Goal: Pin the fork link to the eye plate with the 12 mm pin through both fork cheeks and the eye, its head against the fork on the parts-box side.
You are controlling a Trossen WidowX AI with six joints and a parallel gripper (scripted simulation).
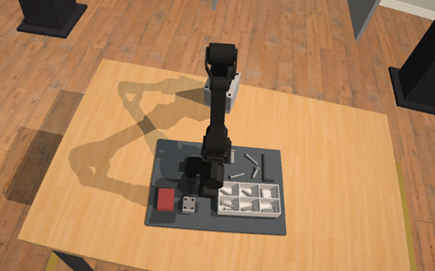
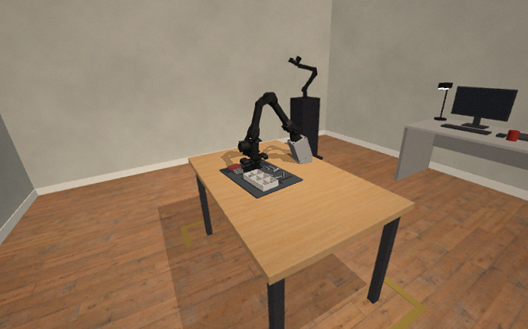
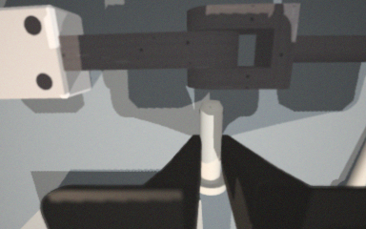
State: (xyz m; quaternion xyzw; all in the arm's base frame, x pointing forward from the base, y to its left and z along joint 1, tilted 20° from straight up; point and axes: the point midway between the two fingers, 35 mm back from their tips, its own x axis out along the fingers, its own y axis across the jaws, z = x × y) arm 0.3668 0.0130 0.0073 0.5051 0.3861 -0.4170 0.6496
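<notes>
My hand is 3 cm above the pale pin. Round my hand: dark eye plate bar: 2 cm ahead, 5 cm to the right, 3 cm below; light grey block: 10 cm ahead, 4 cm to the right, 2 cm below; red block: 9 cm ahead, 12 cm to the right, 3 cm below.
</notes>
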